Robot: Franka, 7 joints.
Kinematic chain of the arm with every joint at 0, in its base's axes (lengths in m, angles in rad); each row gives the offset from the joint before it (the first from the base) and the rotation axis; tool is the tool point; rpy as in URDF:
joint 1: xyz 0 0 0.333 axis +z
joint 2: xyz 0 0 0 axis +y
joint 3: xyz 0 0 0.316 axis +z
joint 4: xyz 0.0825 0 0 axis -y
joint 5: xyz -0.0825 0 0.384 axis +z
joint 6: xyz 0 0 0 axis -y
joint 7: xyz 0.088 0 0 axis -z
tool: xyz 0 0 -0.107 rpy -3.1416 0 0
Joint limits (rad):
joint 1: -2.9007..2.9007
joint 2: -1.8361..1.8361
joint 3: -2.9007..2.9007
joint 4: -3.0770..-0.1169
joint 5: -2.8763..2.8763
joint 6: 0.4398..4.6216
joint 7: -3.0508..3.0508
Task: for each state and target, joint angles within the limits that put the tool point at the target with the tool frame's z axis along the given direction. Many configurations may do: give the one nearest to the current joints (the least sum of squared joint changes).
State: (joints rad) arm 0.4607 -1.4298 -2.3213 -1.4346 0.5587 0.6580 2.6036
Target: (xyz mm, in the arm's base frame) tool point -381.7 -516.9 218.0 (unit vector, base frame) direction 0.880 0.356 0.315
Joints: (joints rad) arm 0.4314 -1.5122 -2.2336 -0.7313 0.5900 0.6106 2.6036
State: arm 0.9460 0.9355 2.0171 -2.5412 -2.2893 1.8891 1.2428
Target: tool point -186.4 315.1 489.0 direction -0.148 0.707 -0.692
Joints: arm 0.3058 1.4810 2.2647 -2.6787 -1.6715 1.6105 1.2428
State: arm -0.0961 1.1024 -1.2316 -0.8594 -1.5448 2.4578 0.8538
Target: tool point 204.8 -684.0 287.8 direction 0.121 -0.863 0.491
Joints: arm -0.2687 1.5104 -1.4417 -1.6290 -2.2036 2.3598 0.8538
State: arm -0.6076 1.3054 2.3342 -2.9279 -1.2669 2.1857 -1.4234
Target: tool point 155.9 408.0 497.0 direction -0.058 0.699 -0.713
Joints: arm -0.5816 1.2934 2.0354 -2.4743 -1.3240 2.2500 -1.4234
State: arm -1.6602 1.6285 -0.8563 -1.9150 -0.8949 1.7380 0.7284
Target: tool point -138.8 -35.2 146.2 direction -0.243 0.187 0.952
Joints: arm -1.2589 1.1694 -0.3549 -2.7663 -0.5939 1.1122 0.7284
